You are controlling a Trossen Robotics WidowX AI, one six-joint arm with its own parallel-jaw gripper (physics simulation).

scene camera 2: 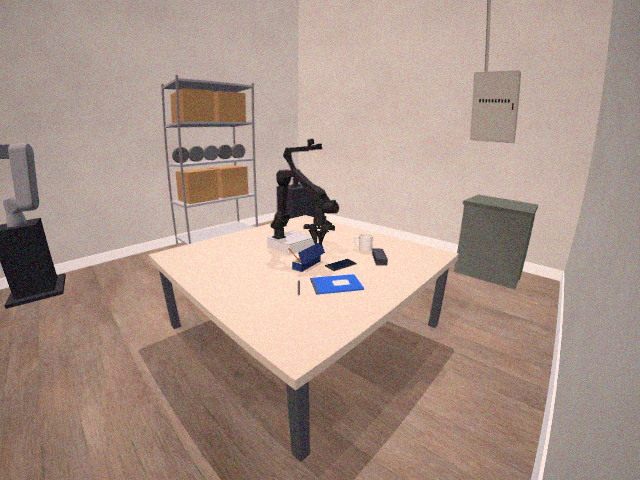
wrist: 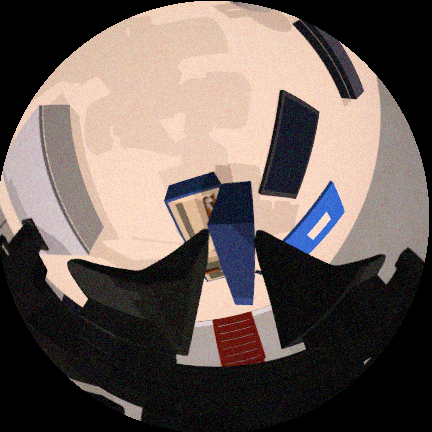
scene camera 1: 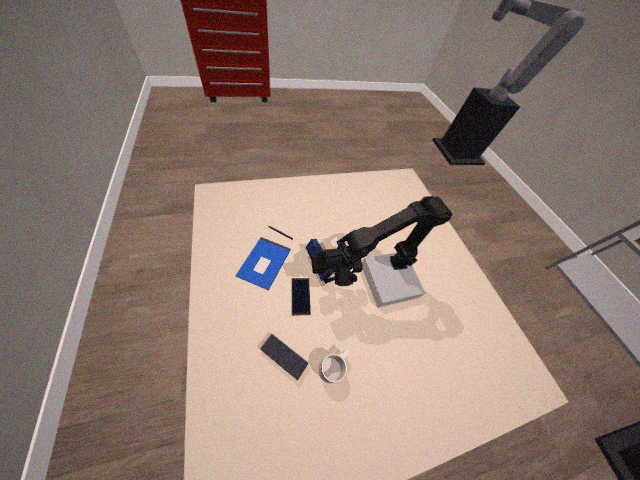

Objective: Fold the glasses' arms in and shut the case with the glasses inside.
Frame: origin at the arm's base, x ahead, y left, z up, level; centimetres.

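Seen in the pictures: gripper, fingertip midpoint: [scene camera 2: 318, 244] [wrist: 232, 235] [scene camera 1: 328, 270]; arm's base at its link origin: [scene camera 2: 279, 237] [wrist: 34, 233] [scene camera 1: 398, 262].
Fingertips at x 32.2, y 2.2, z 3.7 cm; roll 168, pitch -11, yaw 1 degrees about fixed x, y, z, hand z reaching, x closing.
Offsets run from my fingertips to a thing's top centre. "pt": to the spot under its first point.
The dark blue glasses case [scene camera 1: 313, 247] [scene camera 2: 308, 257] [wrist: 192, 188] lies on the table just left of the arm's grey base block. Its lid {pt dy -0.5, dx +0.1, dz +0.5 cm} [wrist: 234, 245] stands up on edge, roughly upright over the tray. My gripper [wrist: 232, 235] [scene camera 1: 326, 268] [scene camera 2: 318, 237] is shut on this lid, one finger on each face. In the wrist view the brown glasses {pt dy -0.2, dx -0.9, dz -5.4 cm} [wrist: 208, 200] show only in part inside the cream-lined tray; most of them are hidden behind the lid and the left finger. I cannot tell whether their arms are folded.
A dark phone {dy +5.8, dx +11.1, dz -8.8 cm} [scene camera 1: 301, 295] [scene camera 2: 340, 264] [wrist: 289, 144] and a blue notebook {dy -10.8, dx +24.7, dz -8.8 cm} [scene camera 1: 263, 263] [scene camera 2: 337, 283] [wrist: 318, 221] lie close beside the case. A pen {dy -25.9, dx +17.3, dz -8.7 cm} [scene camera 1: 280, 232] [scene camera 2: 298, 288], a mug {pt dy +33.0, dx +3.1, dz -8.8 cm} [scene camera 1: 333, 368] [scene camera 2: 365, 243] and a dark block {dy +26.9, dx +19.3, dz -6.1 cm} [scene camera 1: 284, 356] [scene camera 2: 379, 256] lie further off.
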